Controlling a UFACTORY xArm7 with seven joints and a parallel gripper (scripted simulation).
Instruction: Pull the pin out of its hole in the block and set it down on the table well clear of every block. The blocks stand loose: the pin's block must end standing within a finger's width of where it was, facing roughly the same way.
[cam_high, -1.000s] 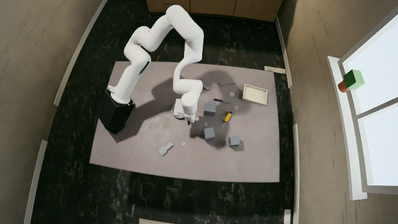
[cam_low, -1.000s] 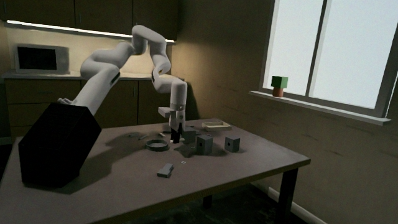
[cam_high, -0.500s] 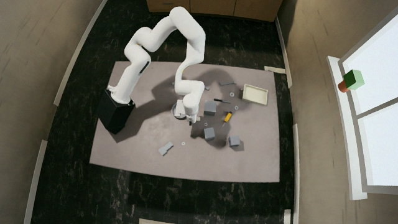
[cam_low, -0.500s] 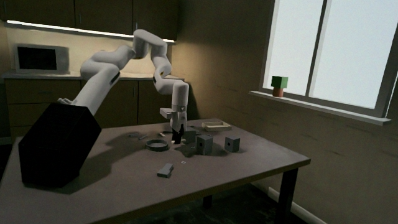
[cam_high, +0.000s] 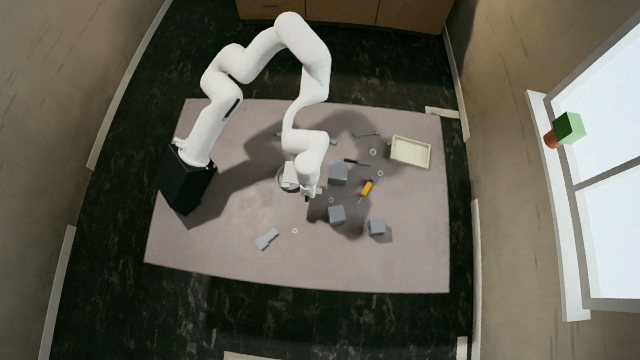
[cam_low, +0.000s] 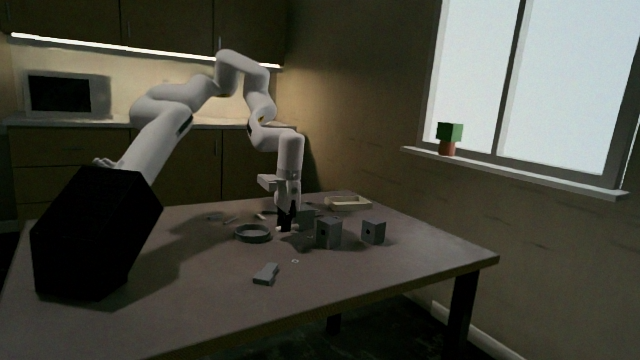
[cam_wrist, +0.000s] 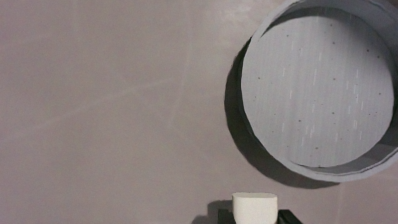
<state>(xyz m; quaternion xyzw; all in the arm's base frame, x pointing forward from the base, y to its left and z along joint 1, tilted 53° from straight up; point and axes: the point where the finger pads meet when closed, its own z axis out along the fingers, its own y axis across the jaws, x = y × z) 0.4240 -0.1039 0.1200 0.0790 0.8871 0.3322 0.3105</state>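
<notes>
Right now the round grey dish is 9 cm behind my hand, 5 cm to the left of it and 4 cm below it. Also, from my hand: cream tray: 39 cm ahead, 25 cm to the left, 4 cm below.
</notes>
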